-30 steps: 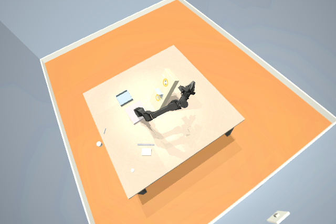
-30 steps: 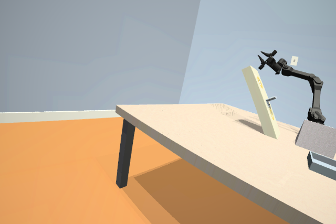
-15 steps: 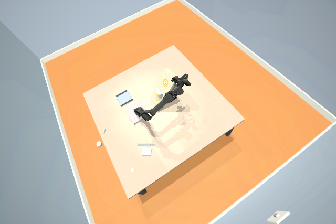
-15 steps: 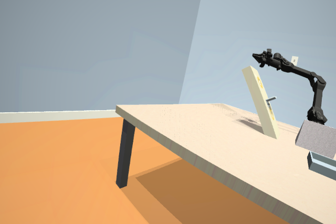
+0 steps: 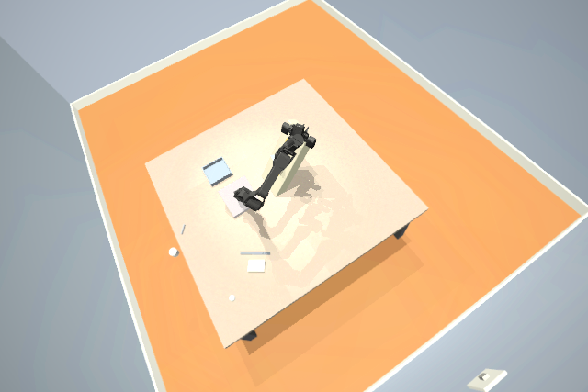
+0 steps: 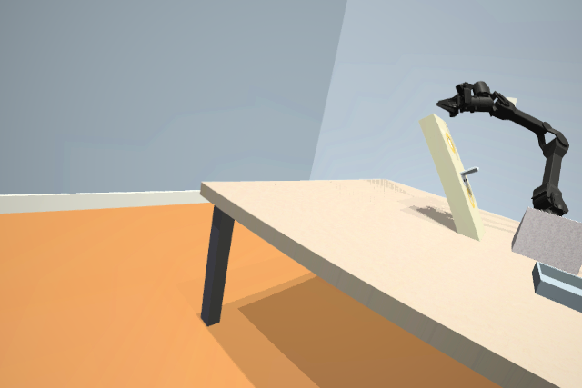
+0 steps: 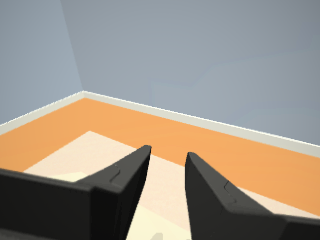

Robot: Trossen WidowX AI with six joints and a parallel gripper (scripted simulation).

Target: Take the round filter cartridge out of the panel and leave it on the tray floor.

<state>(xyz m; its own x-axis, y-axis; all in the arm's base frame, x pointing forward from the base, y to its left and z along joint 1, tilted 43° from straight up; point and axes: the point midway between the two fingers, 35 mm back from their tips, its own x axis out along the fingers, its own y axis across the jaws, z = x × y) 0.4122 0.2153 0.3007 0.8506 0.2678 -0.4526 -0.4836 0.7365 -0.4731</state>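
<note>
My gripper tip is now 150 mm above the white round filter cartridge, 80 mm past it and 40 mm to the right of it. From my gripper tip the other things lie so: blue tray 530 mm behind, 420 mm below, 310 mm to the left; white block 570 mm behind, 420 mm below, 370 mm to the right.
</note>
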